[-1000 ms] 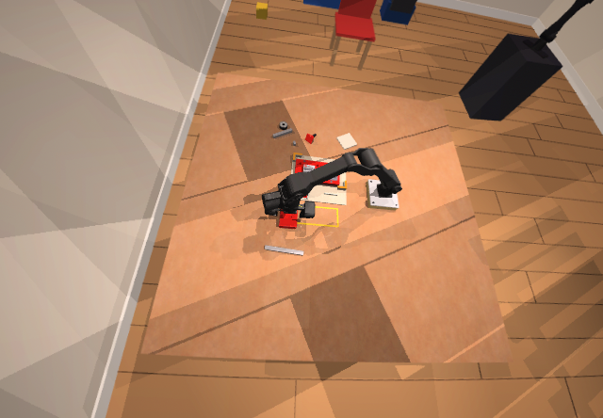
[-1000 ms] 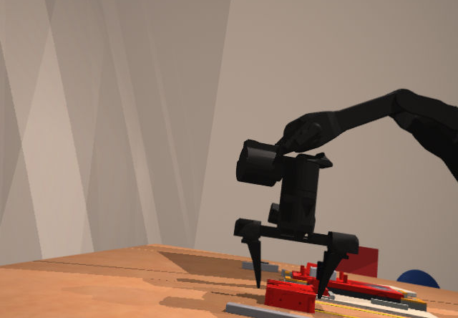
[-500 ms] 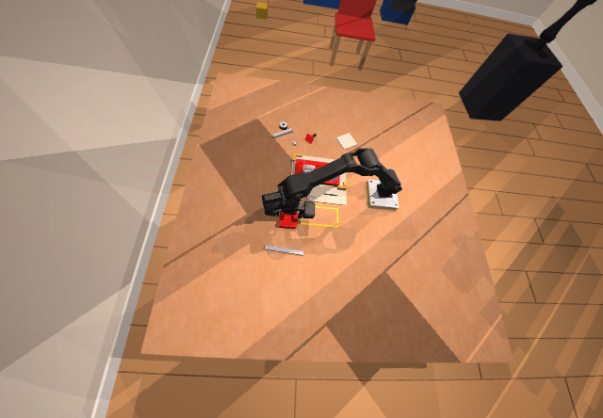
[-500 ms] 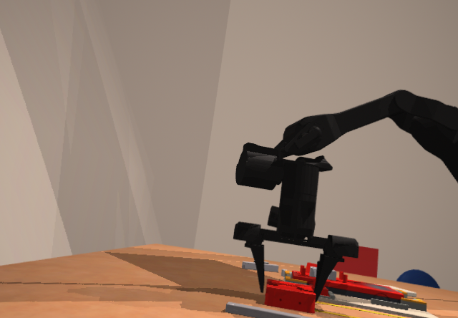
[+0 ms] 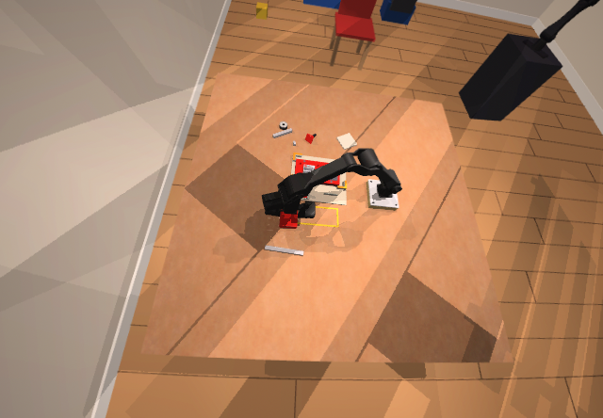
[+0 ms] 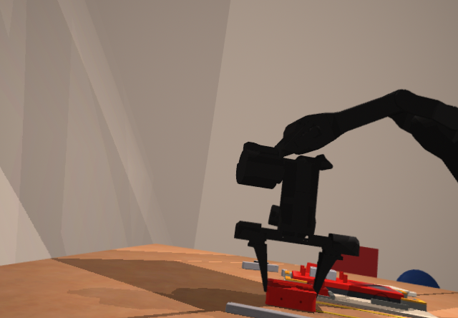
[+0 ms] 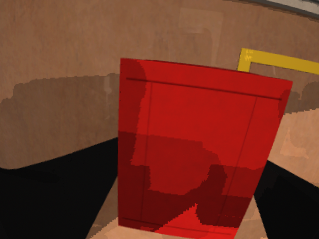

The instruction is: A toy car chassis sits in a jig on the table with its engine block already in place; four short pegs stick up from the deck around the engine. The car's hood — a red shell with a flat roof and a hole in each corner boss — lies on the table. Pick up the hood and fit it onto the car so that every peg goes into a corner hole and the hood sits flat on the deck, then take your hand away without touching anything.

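The grey bar is 20 mm ahead of my gripper tip, 140 mm to the left of it and 10 mm below it. Also, from my gripper tip: red hood 10 mm above; then white tile 300 mm behind, 400 mm to the right, 10 mm below.
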